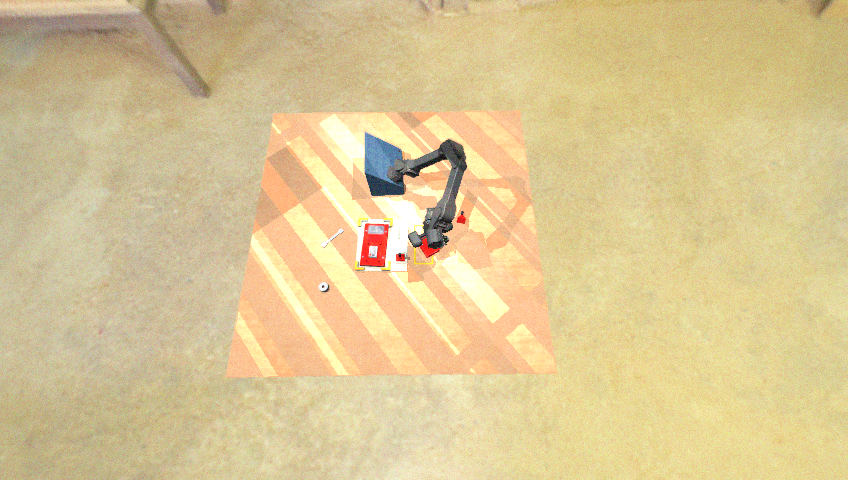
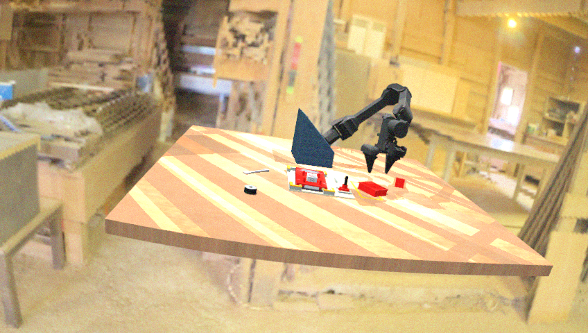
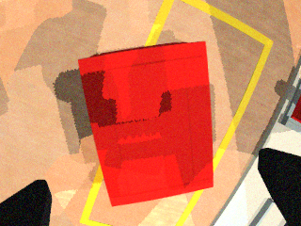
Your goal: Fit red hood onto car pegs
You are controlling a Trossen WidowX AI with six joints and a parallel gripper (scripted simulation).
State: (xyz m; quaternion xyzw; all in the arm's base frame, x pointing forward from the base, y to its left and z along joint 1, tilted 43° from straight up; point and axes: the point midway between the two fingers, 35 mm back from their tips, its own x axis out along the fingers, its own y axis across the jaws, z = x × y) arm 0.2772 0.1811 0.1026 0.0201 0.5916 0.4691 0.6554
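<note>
Now: the red hood 1 cm to the right of my gripper tip and 6 cm below it. Round my gripper tip: white wrench: 2 cm ahead, 44 cm to the right, 7 cm below.
</note>
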